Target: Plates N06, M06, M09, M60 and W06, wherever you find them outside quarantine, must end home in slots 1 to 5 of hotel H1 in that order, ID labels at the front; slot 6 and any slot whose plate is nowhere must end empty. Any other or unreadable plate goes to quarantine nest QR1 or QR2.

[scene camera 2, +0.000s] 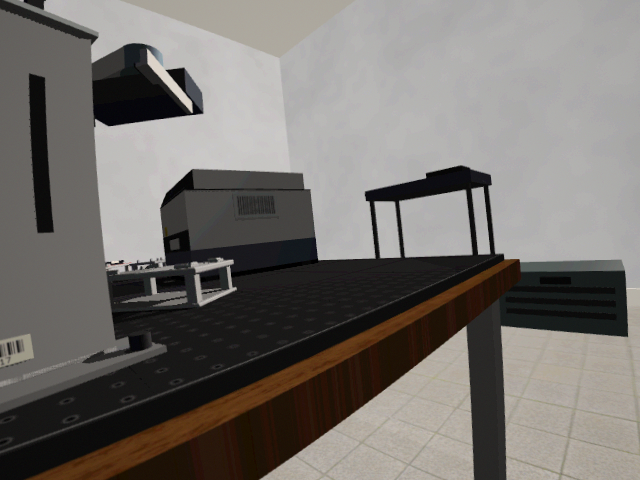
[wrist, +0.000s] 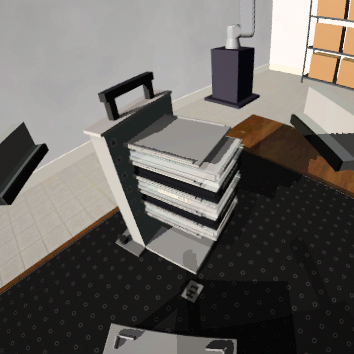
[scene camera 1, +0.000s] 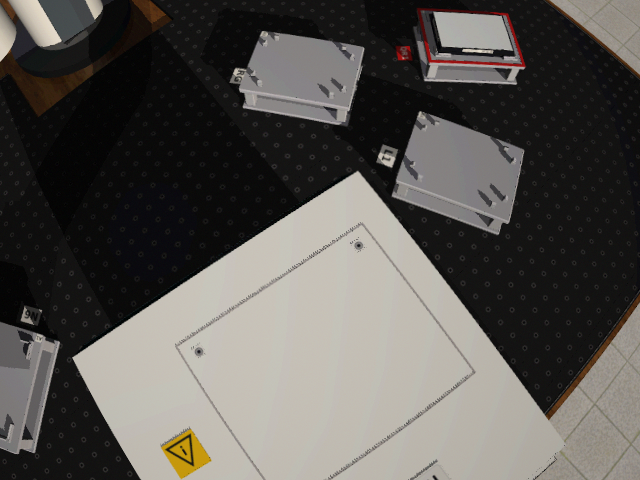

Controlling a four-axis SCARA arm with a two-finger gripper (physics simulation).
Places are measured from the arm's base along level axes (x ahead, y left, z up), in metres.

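Pixels of known places: gripper, fingertip midpoint: (wrist: 162, 114); arm's base, link origin: (scene camera 1: 71, 27).
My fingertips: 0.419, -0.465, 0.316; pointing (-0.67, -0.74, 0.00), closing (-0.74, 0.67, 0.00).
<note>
For each thing: its top centre in the pictures, then the offset to it from my fingertips, as dx, dy, dz. "*": a spot on its surface instead.
- Quarantine nest QR1, top centre: (scene camera 1: 471, 33) +0.149, +0.931, -0.247
- white-topped plate, top centre: (scene camera 1: 473, 30) +0.149, +0.931, -0.239
- Nest RG, top centre: (scene camera 1: 302, 62) +0.026, +0.678, -0.243
- nest L1, top centre: (scene camera 1: 465, 160) (scene camera 2: 159, 257) +0.295, +0.734, -0.243
- large pale instrument, top centre: (scene camera 1: 315, 415) (scene camera 2: 230, 183) +0.403, +0.367, -0.051
- nest N6, surface spot: (scene camera 1: 15, 361) * +0.102, +0.101, -0.253
- H1 tag, top centre: (wrist: 192, 290) -0.015, -0.015, -0.302
Hotel H1 (wrist: 115, 175) (scene camera 2: 67, 180) stands upright, its back toward scene camera 2. Its slots hold a stack of several clear and black-banded plates (wrist: 185, 195) under a flat grey top surface; their labels are too small to read. My gripper (wrist: 162, 114) is open and empty, its fingers wide apart at the sides of the wrist view. Quarantine nest QR1 (scene camera 1: 433, 71) has a red rim and bears a white-topped plate (scene camera 1: 473, 32) with an unreadable label. Nest RG (scene camera 1: 305, 67) and nest L1 (scene camera 1: 460, 165) bear no plate. QR2 does not show.
A large pale instrument (scene camera 1: 320, 310) covers the front of scene camera 1; nest N6 (scene camera 1: 15, 361) is cut off at its left. A grey instrument (scene camera 2: 248, 222) stands behind an open-framed nest (scene camera 2: 193, 289). Part of a nest (wrist: 165, 342) shows below the H1 tag (wrist: 192, 291).
</note>
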